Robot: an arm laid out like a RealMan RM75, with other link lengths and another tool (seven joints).
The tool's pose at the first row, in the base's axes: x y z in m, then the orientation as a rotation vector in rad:
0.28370, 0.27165, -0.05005, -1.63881, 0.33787, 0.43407
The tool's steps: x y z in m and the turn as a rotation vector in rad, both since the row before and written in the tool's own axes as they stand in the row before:
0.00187, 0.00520, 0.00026, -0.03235, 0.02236, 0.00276
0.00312, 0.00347, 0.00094, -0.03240, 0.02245, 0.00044
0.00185, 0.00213, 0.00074, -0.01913, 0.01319, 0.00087
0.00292, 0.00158, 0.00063, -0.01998, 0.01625, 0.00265
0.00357, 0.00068, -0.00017, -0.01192, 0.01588, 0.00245
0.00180, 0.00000, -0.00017, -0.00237, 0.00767, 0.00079
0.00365, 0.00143, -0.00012, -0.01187, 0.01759, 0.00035
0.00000, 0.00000, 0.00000, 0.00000, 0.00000, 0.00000
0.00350, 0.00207, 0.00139, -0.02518, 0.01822, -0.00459
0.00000, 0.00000, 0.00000, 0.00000, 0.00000, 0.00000
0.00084, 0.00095, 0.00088, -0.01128, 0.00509, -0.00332
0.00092, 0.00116, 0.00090, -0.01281, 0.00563, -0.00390
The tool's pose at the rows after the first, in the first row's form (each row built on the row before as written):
0.28292, 0.27138, -0.05552, -1.67592, 0.35146, 0.42550
0.28400, 0.27184, -0.06013, -1.71332, 0.36318, 0.41492
0.28460, 0.27217, -0.06296, -1.73528, 0.37060, 0.40906
0.28642, 0.27241, -0.06580, -1.75863, 0.38169, 0.40200
0.28928, 0.27195, -0.06800, -1.77402, 0.39351, 0.39298
0.29088, 0.27168, -0.06879, -1.77819, 0.39933, 0.38745
0.29346, 0.27100, -0.07167, -1.79417, 0.41053, 0.37535
0.29346, 0.27100, -0.07167, -1.79417, 0.41053, 0.37535
0.29555, 0.27156, -0.07538, -1.82391, 0.41605, 0.36262
0.29555, 0.27156, -0.07538, -1.82391, 0.41605, 0.36262
0.29583, 0.27207, -0.07681, -1.83664, 0.41521, 0.35876
0.29609, 0.27252, -0.07846, -1.85108, 0.41401, 0.35439

